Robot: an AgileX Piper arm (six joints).
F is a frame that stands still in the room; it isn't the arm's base.
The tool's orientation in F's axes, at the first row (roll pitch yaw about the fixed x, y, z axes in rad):
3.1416 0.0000 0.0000
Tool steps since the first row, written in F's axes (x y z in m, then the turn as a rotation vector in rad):
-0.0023 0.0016 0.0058 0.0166 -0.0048 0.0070
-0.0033 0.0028 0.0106 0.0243 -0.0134 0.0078
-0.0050 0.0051 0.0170 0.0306 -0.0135 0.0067
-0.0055 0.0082 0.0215 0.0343 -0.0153 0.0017
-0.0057 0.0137 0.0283 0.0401 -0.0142 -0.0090
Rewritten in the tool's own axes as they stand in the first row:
-0.0023 -0.0016 -0.0058 0.0166 0.0048 -0.0070
-0.0033 -0.0028 -0.0106 0.0243 0.0134 -0.0078
-0.0050 -0.0051 -0.0170 0.0306 0.0135 -0.0067
-0.0055 -0.0082 -0.0215 0.0343 0.0153 -0.0017
-0.0057 -0.0137 -0.0283 0.0401 0.0142 0.0090

